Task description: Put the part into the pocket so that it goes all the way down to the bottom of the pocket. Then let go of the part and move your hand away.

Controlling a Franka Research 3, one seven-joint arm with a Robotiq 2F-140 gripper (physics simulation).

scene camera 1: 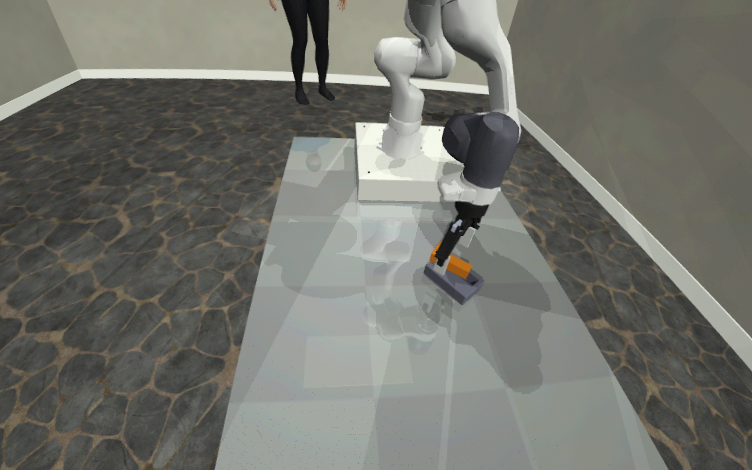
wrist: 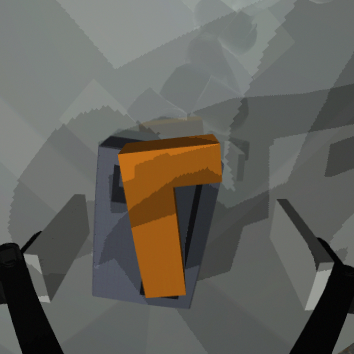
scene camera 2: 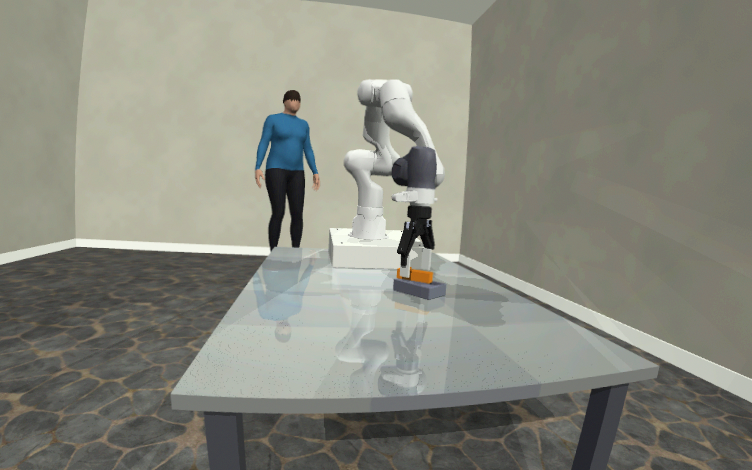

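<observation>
The orange L-shaped part (scene camera 1: 459,266) (scene camera 2: 422,276) (wrist: 155,245) lies on top of the grey block (scene camera 1: 450,288) (scene camera 2: 414,288) (wrist: 107,260), standing up above its rim. In the wrist view its short leg points right and overhangs the block's edge. The dark pocket (wrist: 118,186) shows at the part's upper left, along its right side and at its lower end; the part covers the rest. The part's short leg and the pocket's upper-left opening lie on opposite sides. My gripper (scene camera 1: 454,252) (scene camera 2: 415,265) (wrist: 179,216) is open, its fingers apart on either side of the part, not touching it in the wrist view.
The glossy table (scene camera 1: 332,410) (scene camera 2: 288,365) carries the block. The white robot base (scene camera 1: 399,189) (scene camera 2: 357,257) stands behind the block. A person (scene camera 1: 307,44) (scene camera 2: 286,144) stands beyond the table at the back left. A wall (scene camera 1: 654,138) (scene camera 2: 610,166) rises on the right.
</observation>
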